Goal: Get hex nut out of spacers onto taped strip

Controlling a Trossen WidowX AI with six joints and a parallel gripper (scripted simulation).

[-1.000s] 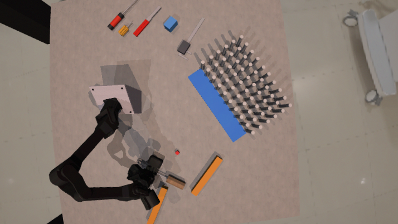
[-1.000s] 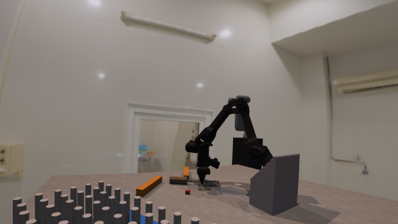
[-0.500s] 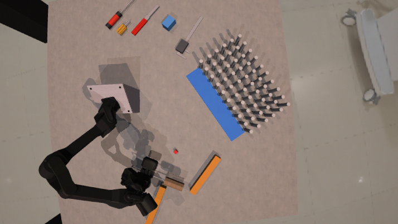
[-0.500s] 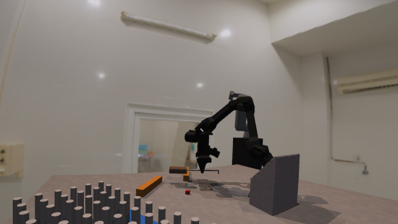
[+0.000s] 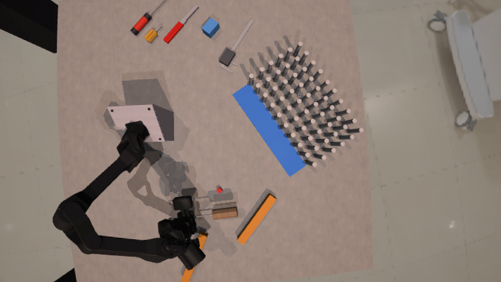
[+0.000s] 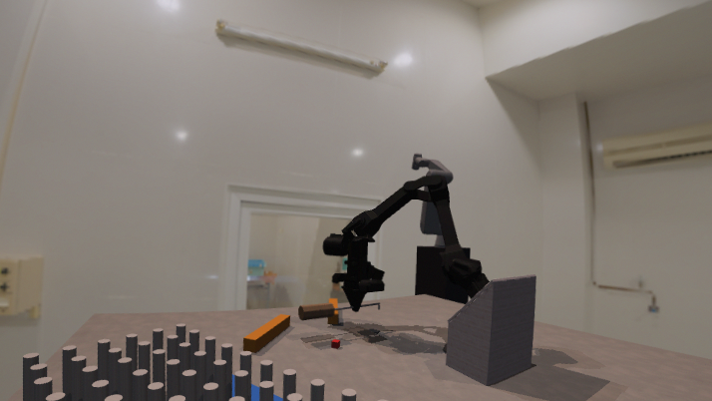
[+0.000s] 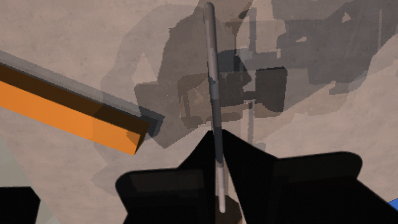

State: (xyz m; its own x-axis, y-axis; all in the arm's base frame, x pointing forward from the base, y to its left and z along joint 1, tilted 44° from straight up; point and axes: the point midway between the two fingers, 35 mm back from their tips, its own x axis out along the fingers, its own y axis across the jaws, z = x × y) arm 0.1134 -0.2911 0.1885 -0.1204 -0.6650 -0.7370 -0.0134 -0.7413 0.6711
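My gripper tip is 20 mm short of the hook tool and 10 mm below it. From my gripper tip the other things lie so: blue taped strip: 340 mm ahead, 280 mm to the left, 60 mm below; hex nut: 470 mm ahead, 390 mm to the left, 60 mm below; red cube: 110 mm ahead, 70 mm to the left, 50 mm below.
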